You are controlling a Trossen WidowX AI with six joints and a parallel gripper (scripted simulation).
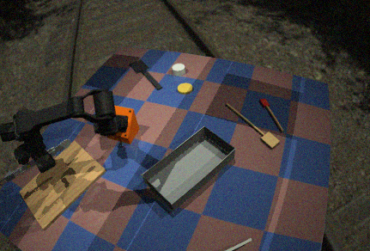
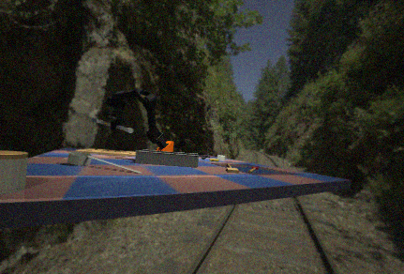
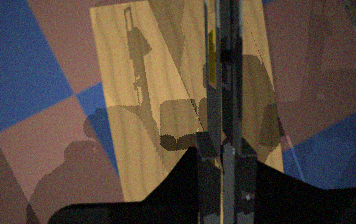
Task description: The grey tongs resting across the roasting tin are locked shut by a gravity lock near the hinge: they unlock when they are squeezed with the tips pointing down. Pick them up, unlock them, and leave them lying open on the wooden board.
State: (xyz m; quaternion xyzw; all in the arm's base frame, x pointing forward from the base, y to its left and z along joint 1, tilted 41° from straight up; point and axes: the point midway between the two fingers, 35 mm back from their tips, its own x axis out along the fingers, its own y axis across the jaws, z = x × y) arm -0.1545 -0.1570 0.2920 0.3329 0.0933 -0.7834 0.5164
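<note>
Now: the wooden board 20 mm behind my gripper tip, 10 mm to the left of it and 150 mm below it. Round my gripper tip: roasting tin (480 mm ahead, 210 mm to the left, 130 mm below); black spatula (80 mm ahead, 740 mm to the left, 150 mm below); red-tipped stick (740 mm ahead, 580 mm to the left, 150 mm below).
</note>
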